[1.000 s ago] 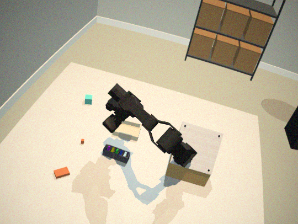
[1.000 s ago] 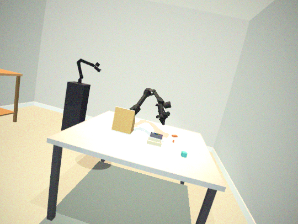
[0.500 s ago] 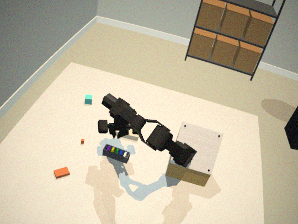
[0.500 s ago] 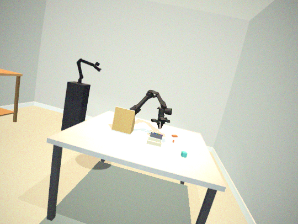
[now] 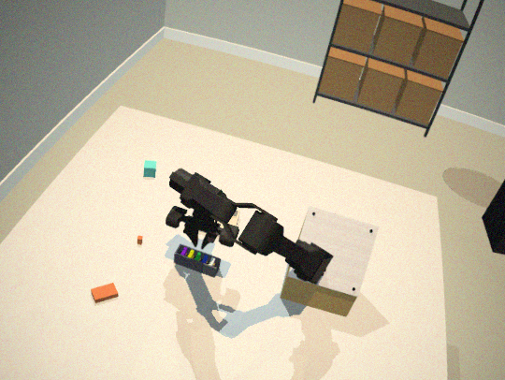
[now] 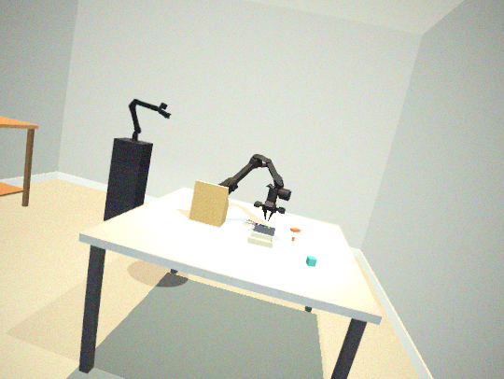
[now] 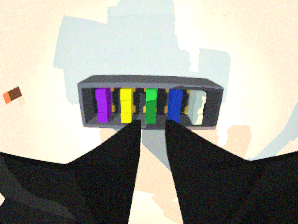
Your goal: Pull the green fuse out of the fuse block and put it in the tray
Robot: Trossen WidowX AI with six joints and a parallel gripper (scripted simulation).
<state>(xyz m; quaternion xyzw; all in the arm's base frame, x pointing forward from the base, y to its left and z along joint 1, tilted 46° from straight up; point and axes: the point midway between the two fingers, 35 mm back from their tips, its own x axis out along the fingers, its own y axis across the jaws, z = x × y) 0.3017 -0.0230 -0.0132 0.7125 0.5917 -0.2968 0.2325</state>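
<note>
Right now my gripper tip is 50 mm above the green fuse. The rest, counted from my gripper tip: flat orange block: 210 mm ahead, 170 mm to the left, 70 mm below; then small orange cube: 180 mm ahead, 60 mm below, 30 mm to the right; then tray: 180 mm to the right, 70 mm below, 20 mm behind.
</note>
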